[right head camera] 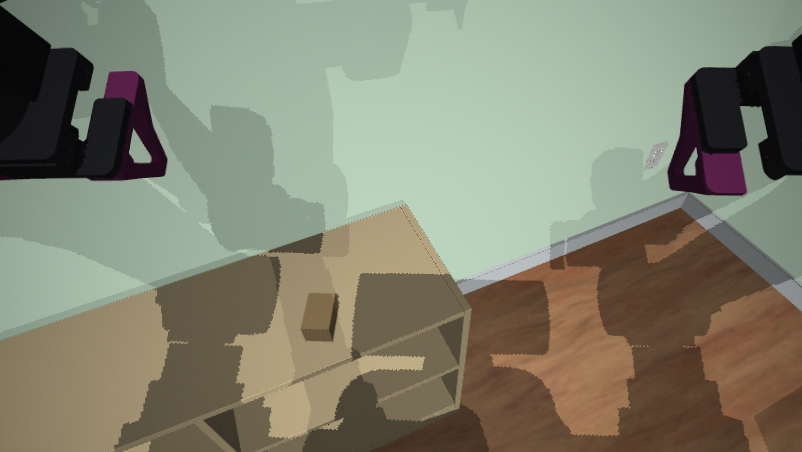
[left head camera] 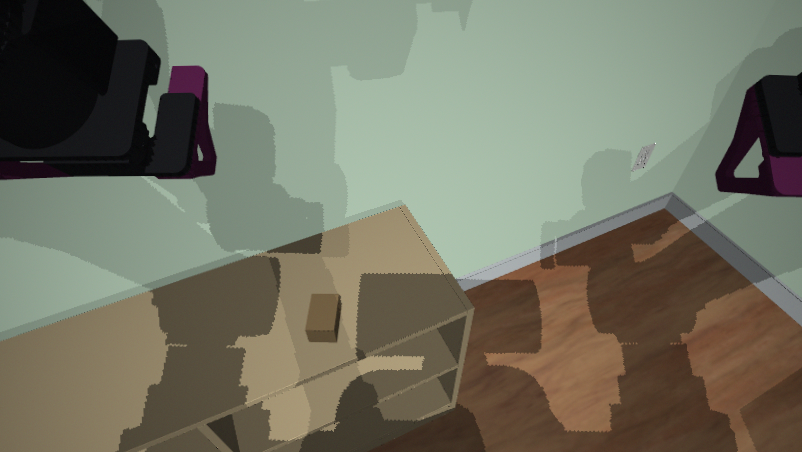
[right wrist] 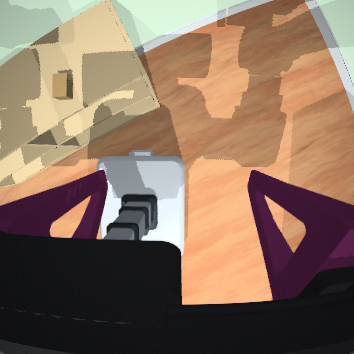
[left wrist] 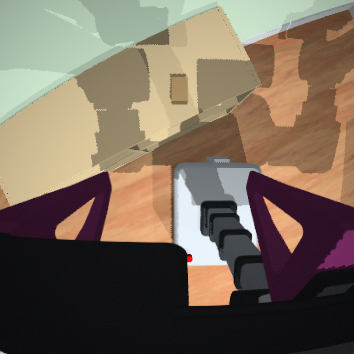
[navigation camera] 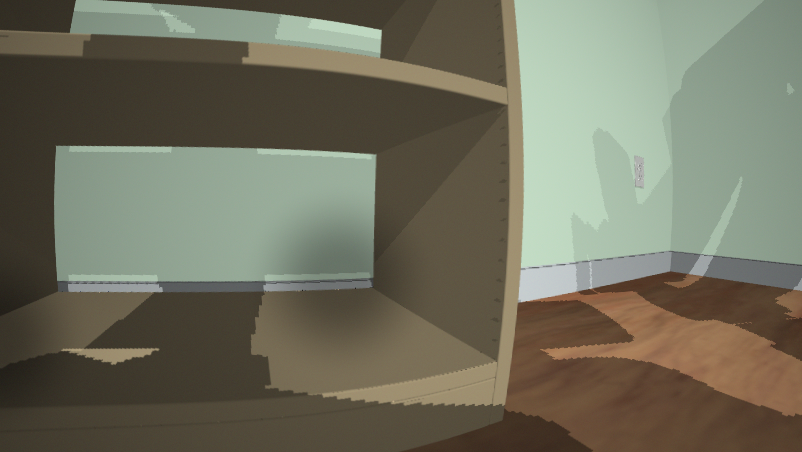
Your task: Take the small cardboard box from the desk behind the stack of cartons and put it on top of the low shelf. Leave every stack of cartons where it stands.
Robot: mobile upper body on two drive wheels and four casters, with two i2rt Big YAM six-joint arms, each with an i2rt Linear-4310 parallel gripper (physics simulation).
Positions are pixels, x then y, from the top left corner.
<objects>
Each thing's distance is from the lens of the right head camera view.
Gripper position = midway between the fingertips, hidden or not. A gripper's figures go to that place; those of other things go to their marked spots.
left gripper (right head camera: pixel 106 168): 40 cm
right gripper (right head camera: pixel 741 180): 37 cm
small cardboard box (right head camera: pixel 320 315): 98 cm
</objects>
